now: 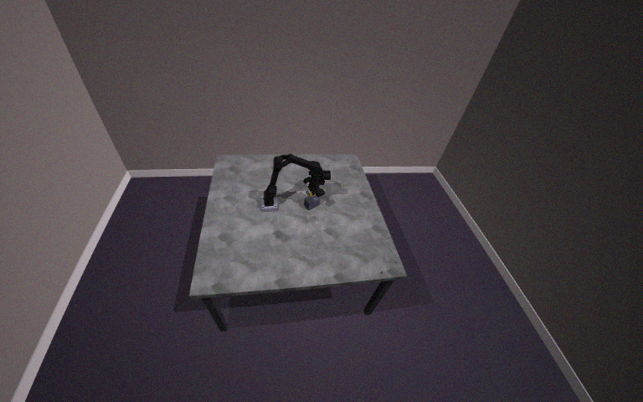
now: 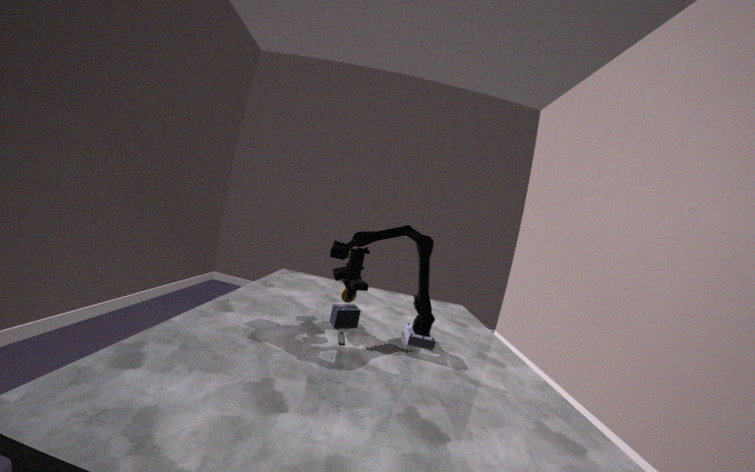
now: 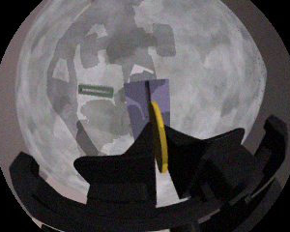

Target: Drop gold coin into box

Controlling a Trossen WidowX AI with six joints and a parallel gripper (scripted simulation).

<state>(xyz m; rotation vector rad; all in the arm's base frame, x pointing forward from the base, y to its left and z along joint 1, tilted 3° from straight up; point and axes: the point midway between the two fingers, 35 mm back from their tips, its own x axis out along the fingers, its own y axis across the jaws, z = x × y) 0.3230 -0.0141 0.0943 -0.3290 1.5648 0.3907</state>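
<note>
Right now my gripper tip is 2 cm below the gold coin.
</note>
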